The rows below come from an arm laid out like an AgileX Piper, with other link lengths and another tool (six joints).
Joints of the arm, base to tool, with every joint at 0 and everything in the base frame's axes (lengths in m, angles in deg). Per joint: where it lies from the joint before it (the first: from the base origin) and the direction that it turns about. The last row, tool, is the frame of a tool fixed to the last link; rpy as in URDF.
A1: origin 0 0 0.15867 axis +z
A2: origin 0 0 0 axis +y
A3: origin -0.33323 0 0.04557 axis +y
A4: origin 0.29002 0 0.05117 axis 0.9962 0 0.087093
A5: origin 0 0 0 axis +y
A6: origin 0.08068 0 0.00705 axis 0.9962 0 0.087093
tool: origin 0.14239 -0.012 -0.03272 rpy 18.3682 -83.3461 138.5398
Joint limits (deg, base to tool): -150..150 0..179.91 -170..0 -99.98..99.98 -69.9..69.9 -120..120
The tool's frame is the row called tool.
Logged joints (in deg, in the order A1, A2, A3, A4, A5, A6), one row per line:
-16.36 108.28 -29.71 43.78 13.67 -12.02
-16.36 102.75 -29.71 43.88 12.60 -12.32
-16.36 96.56 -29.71 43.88 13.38 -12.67
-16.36 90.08 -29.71 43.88 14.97 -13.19
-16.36 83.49 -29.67 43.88 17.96 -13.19
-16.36 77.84 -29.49 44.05 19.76 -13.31
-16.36 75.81 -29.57 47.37 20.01 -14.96
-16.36 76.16 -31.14 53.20 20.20 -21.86
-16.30 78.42 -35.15 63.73 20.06 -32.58
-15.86 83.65 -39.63 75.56 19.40 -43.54
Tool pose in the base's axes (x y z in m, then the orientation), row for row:
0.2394 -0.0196 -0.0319 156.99 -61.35 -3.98
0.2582 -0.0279 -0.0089 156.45 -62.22 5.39
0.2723 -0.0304 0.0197 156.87 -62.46 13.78
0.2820 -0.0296 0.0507 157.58 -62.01 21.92
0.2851 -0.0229 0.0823 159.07 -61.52 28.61
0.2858 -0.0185 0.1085 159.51 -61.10 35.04
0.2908 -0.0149 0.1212 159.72 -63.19 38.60
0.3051 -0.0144 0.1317 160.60 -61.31 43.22
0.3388 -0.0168 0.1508 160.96 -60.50 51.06
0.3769 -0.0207 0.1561 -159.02 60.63 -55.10
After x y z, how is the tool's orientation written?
As a rotation vector, in degrees.
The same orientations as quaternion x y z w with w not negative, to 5 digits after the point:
0.92654 -0.36208 -0.02349 0.09933
0.92403 -0.36748 0.03183 0.10058
0.92203 -0.36712 0.08099 0.09229
0.91984 -0.36197 0.12795 0.08059
0.91808 -0.35506 0.16512 0.06161
0.91368 -0.34998 0.20071 0.04912
0.90671 -0.35872 0.21913 0.03447
0.90578 -0.34579 0.24376 0.02395
0.89732 -0.33728 0.28465 0.00545
-0.88892 0.33892 -0.30801 0.00974

